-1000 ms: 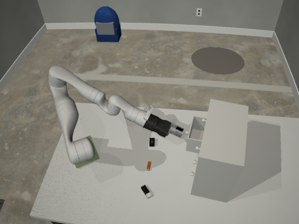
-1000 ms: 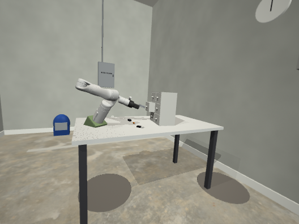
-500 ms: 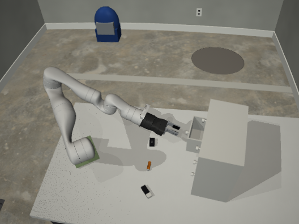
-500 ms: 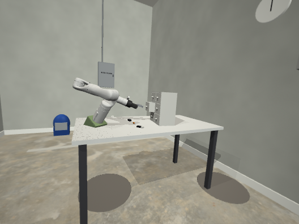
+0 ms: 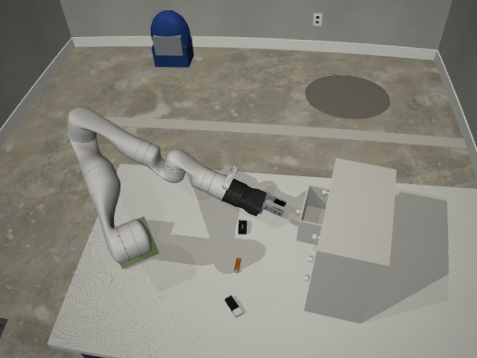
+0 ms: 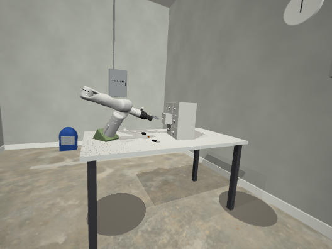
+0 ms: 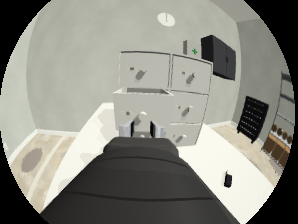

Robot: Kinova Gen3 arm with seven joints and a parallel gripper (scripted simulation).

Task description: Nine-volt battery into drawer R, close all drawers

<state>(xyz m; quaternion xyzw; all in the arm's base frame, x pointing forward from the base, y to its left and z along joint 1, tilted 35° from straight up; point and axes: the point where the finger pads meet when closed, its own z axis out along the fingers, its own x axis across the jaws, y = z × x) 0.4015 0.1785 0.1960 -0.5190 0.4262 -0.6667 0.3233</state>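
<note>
Right now the nine-volt battery is 11 cm behind my hand, 5 cm to the left of it and 16 cm below it. The rest, counted from my hand: black-and-white block 13 cm behind, 25 cm to the right, 16 cm below; then orange cylinder 13 cm behind, 11 cm to the right, 16 cm below.
</note>
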